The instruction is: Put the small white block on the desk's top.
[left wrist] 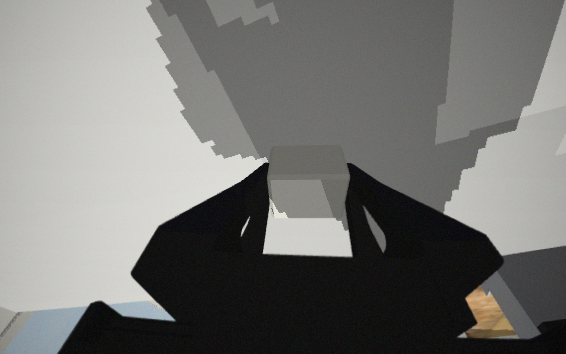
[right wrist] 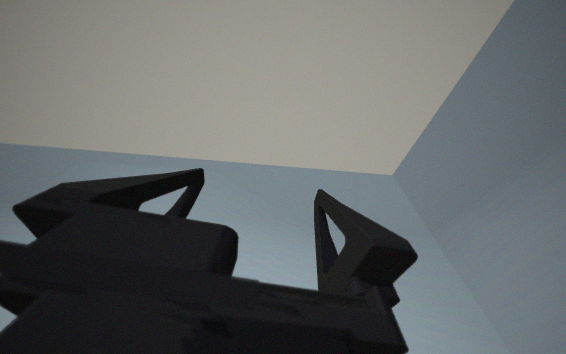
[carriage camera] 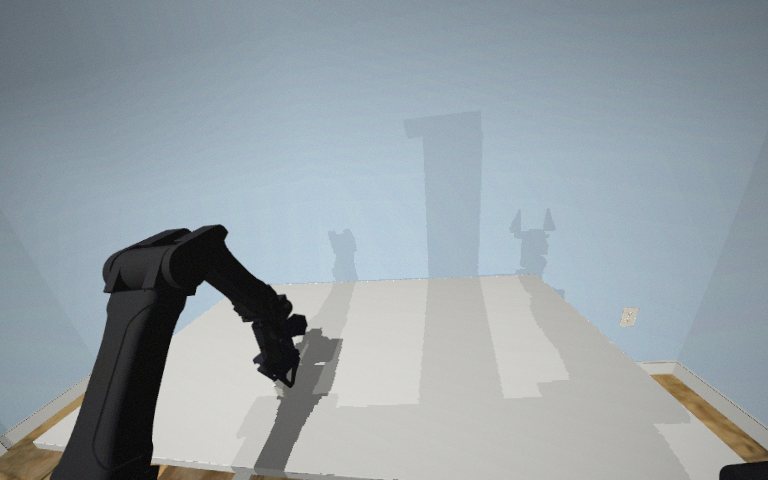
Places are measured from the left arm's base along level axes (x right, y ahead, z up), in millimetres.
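Pixels of known places: left gripper, fingertip midpoint: (left wrist: 307, 171) (carriage camera: 285, 383); right gripper, fingertip midpoint: (right wrist: 261, 185).
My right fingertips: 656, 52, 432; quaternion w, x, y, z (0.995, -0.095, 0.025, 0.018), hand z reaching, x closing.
Ahead of a thing's pixels: the offset from my right fingertips to its top centre, as dx, dy, dz. Level surfaces: height alone.
The small white block @(-669, +305, -534) (left wrist: 308, 162) looks grey in shade and sits between the fingertips of my left gripper (left wrist: 307, 171) in the left wrist view. My left gripper is shut on it. In the carriage view the left gripper points down over the left part of the white desk's top @(dz -566) (carriage camera: 373, 339) (left wrist: 90, 100), and a small pale part of the block (carriage camera: 279, 388) shows beside the fingertips. Whether the block touches the desk's top I cannot tell. My right gripper (right wrist: 261, 185) is open and empty, facing the wall and ceiling, away from the desk.
The blue wall (carriage camera: 283, 141) (right wrist: 270, 210) stands behind the desk, with a white outlet @(+844, +861, -828) (carriage camera: 628, 316) at the right. Shadows of the arms and lift rail fall on the desk's top and wall. Wooden floor @(dz -1286) (carriage camera: 702, 407) shows beyond the desk's right edge.
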